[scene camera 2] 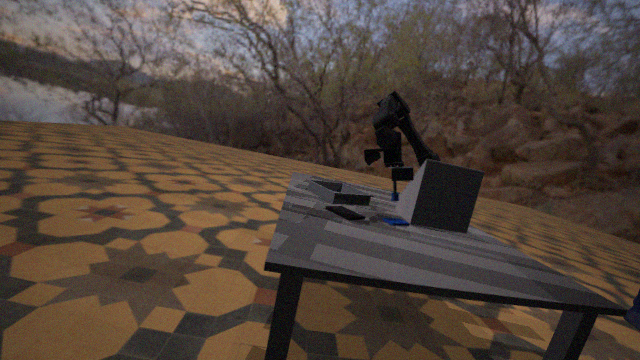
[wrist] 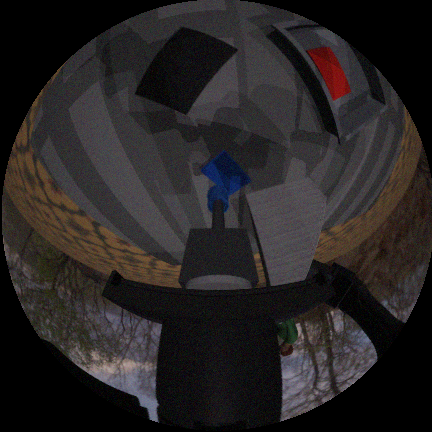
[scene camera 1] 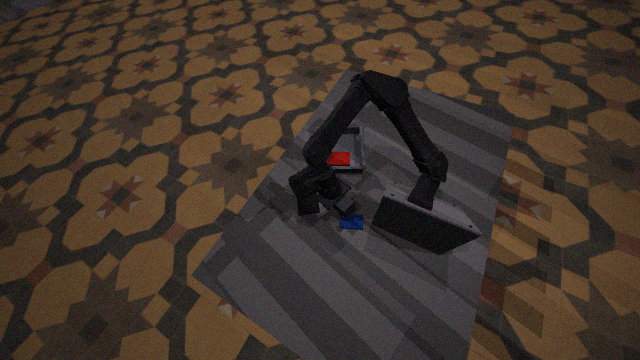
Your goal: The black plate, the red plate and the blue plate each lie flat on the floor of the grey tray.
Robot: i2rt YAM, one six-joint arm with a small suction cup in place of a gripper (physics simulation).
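Pixels of known places: end effector, tool point: (scene camera 2: 395, 199) (wrist: 217, 194); arm's base, origin of the base link: (scene camera 2: 435, 183) (wrist: 299, 267) (scene camera 1: 420, 199).
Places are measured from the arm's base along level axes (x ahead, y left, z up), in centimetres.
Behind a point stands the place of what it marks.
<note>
The blue plate (scene camera 1: 352, 221) @[x 17.2, y 12.6, z -16.6 cm] (scene camera 2: 395, 221) @[x 18.4, y 14.1, z -16.6 cm] (wrist: 225, 171) @[x 18.6, y 12.6, z -16.6 cm] lies flat on the table, outside the grey tray (scene camera 1: 359, 147) @[x 31.7, y -21.9, z -17.2 cm] (scene camera 2: 335, 193) @[x 41.9, y 1.7, z -12.8 cm] (wrist: 310, 84) @[x 33.0, y -4.6, z -16.1 cm] and close to the arm's base box. My suction cup (scene camera 2: 394, 196) (wrist: 217, 200) @[x 20.7, y 14.3, z -8.4 cm] hangs a little above the blue plate, apart from it and holding nothing. The red plate (scene camera 1: 338, 158) @[x 37.0, y -10.8, z -16.2 cm] (wrist: 328, 72) @[x 36.5, y -9.6, z -16.2 cm] lies flat on the tray floor. The black plate (scene camera 2: 344, 212) @[x 38.6, y 15.5, z -16.6 cm] (wrist: 185, 68) @[x 37.3, y 13.4, z -16.6 cm] lies flat on the table beside the tray; the arm hides it in scene camera 1.
The arm's grey base box (scene camera 1: 420, 223) @[x -2.5, y 8.5, z 1.5 cm] (scene camera 2: 441, 194) @[x 0.7, y 8.8, z -3.4 cm] (wrist: 285, 225) @[x 11.0, y 3.9, z -6.6 cm] stands right beside the blue plate. The striped grey table (scene camera 1: 313, 277) @[x 19.4, y 37.8, z -17.6 cm] (scene camera 2: 402, 263) @[x 27.2, y 50.1, z -17.5 cm] stands on a patterned tile floor.
</note>
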